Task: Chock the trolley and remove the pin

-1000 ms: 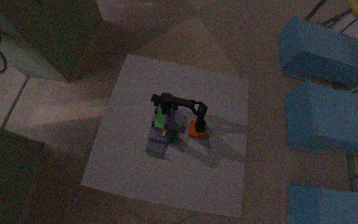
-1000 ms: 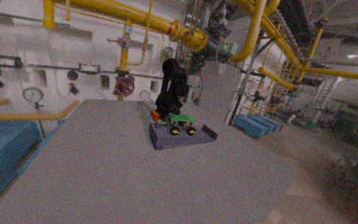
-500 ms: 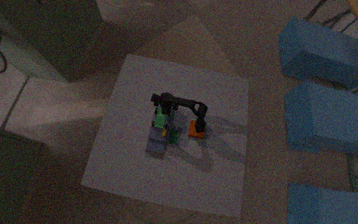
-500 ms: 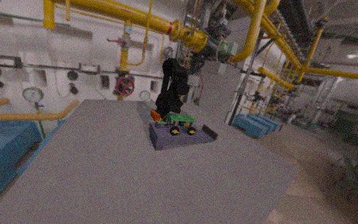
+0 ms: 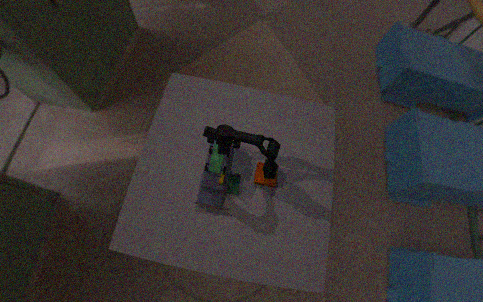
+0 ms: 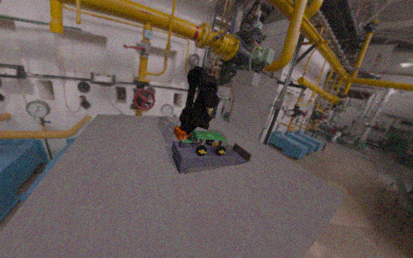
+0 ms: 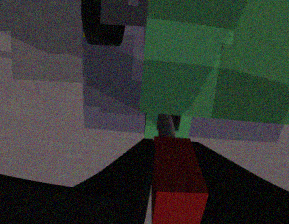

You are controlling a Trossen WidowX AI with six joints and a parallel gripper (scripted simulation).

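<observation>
Now: gripper tip 70 mm past the green tray, 230 mm to the right of it and 160 mm above it. Round my gripper tip: ramp 40 mm ahead, 110 mm to the left, 100 mm below; stop pin right at my gripper tip; trolley 40 mm ahead, 100 mm to the left, 40 mm below.
</observation>
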